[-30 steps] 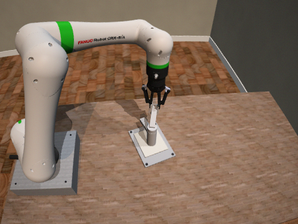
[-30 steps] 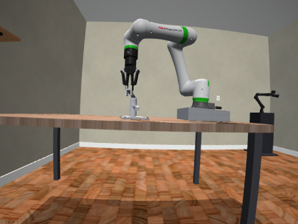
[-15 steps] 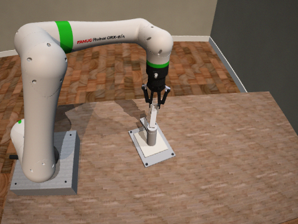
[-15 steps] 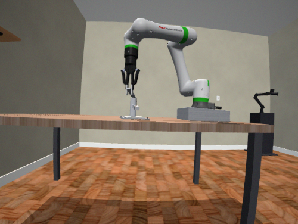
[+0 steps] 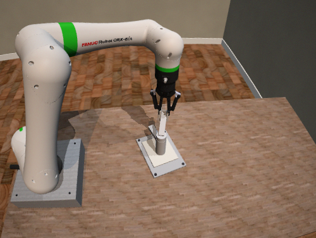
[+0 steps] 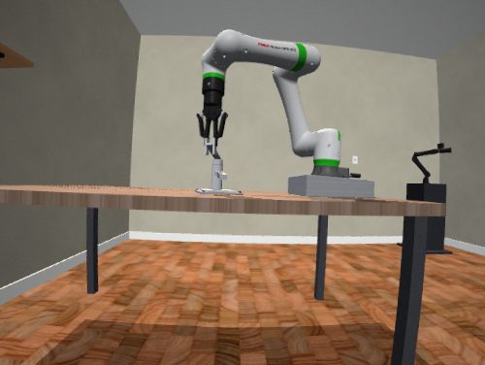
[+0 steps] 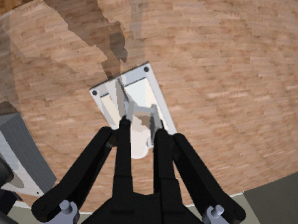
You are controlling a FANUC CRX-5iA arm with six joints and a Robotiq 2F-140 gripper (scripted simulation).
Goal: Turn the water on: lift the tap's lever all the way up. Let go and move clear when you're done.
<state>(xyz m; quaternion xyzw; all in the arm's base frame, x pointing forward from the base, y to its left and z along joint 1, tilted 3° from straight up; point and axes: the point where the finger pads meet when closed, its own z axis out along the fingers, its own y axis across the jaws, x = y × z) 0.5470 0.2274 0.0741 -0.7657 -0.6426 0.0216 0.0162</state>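
The lever lies 40 mm to the right of my hand, 20 mm below it and 10 mm behind it. The rest, counted from my hand: tap: 80 mm below, 60 mm to the right, 20 mm behind.
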